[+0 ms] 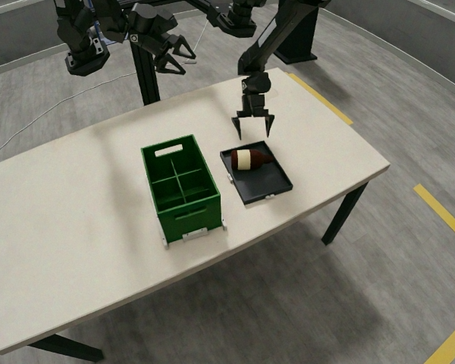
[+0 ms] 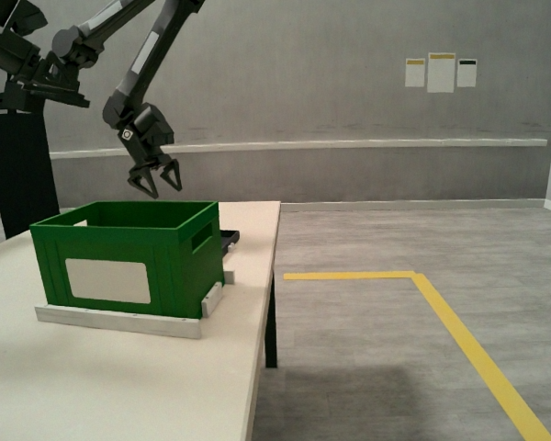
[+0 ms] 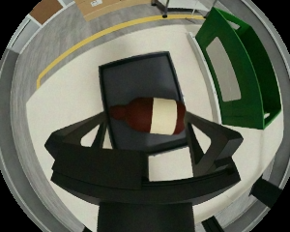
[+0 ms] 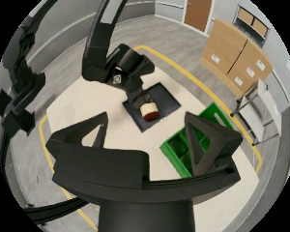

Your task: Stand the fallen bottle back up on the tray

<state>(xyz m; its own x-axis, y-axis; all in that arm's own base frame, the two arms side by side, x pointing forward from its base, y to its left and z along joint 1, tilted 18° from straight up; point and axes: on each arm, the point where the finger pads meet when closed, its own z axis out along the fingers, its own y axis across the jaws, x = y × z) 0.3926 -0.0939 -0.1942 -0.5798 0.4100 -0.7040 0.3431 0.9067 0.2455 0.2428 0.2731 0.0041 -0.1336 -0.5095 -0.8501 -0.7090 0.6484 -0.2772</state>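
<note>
Right now my left hand is 110 mm above the bottle and 10 mm short of it. The rest, counted from my left hand: green crate: 290 mm to the right, 70 mm below, 60 mm ahead; then dark tray: 140 mm below, 30 mm ahead.
</note>
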